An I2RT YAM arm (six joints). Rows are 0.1 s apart.
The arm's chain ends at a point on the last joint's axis. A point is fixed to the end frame.
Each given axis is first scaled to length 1.
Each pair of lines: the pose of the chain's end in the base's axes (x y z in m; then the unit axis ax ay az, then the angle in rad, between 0 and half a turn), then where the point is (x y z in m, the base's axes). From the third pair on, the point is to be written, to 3 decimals.
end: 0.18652 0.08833 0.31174 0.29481 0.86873 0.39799 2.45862
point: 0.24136 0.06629 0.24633
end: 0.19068 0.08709 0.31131 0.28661 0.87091 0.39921 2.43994
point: 0.24705 0.06478 0.24731
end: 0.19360 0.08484 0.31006 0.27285 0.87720 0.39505 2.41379
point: 0.252 0.061 0.248
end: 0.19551 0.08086 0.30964 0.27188 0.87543 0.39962 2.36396
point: 0.256 0.056 0.251
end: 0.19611 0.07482 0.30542 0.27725 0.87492 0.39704 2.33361
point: 0.258 0.048 0.248
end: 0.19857 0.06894 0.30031 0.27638 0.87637 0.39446 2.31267
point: 0.261 0.041 0.244
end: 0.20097 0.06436 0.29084 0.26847 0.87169 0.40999 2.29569
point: 0.265 0.038 0.236
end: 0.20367 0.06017 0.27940 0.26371 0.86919 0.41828 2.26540
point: 0.270 0.034 0.227
